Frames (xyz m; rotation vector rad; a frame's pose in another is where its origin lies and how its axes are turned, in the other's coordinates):
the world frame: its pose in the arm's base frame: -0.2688 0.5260 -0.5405 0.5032 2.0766 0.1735
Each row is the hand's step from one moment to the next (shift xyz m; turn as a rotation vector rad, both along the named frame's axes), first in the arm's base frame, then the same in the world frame.
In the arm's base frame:
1: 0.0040 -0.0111 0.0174 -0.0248 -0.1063 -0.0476
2: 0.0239 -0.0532 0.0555 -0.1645 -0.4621 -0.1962
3: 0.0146 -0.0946 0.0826 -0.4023 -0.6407 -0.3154
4: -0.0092 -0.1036 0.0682 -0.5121 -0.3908 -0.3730
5: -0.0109 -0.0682 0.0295 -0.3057 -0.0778 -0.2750
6: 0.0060 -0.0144 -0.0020 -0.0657 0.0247 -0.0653
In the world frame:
1: -0.0201 -0.0034 -0.0050 0.0042 -0.1183 0.0125
2: -0.0767 -0.0237 -0.0053 0.0357 -0.5271 0.0009
3: -0.1111 -0.0552 -0.0244 0.1632 -0.7938 -0.1225
4: -0.0927 -0.0747 -0.0361 0.3632 -0.6171 -0.2036
5: -0.0467 -0.0554 -0.0197 0.3230 -0.2443 -0.1056
6: -0.0072 -0.0120 0.0072 0.0916 -0.0170 -0.0226

